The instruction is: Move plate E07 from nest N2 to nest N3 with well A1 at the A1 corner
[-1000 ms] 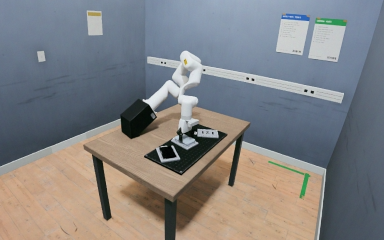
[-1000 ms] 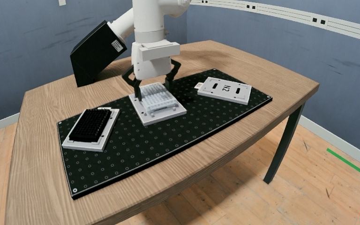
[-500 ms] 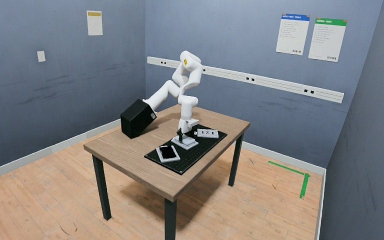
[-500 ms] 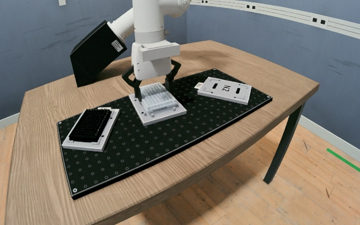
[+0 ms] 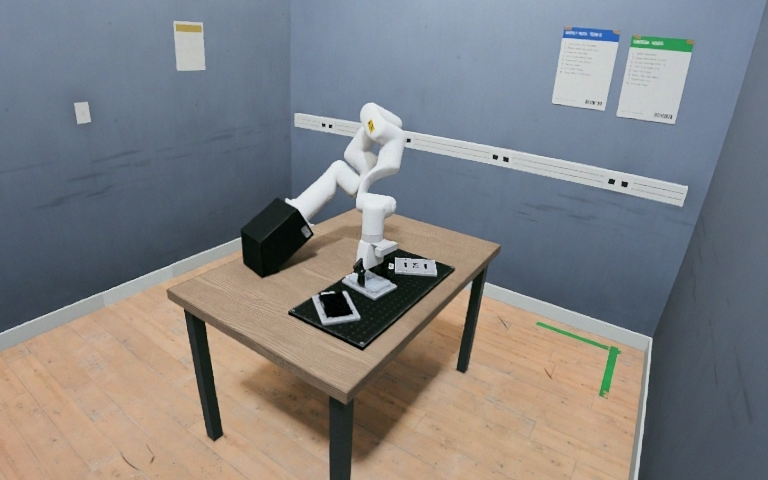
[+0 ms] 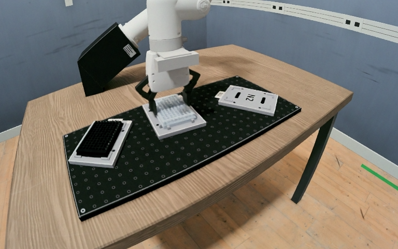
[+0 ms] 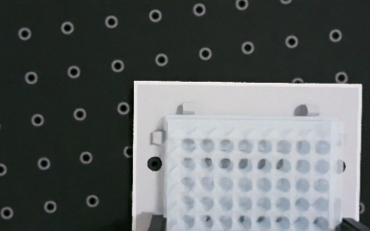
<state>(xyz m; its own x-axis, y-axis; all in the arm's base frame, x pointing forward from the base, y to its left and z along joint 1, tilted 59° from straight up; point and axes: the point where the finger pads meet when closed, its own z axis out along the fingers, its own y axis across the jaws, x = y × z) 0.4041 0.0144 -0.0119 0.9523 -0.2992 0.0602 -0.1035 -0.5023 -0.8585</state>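
Now: the clear well plate 1 cm below my hand. Also, from my hand: black well plate: 1 cm ahead, 20 cm to the right, 2 cm below; then nest N1: 1 cm ahead, 20 cm to the right, 3 cm below.
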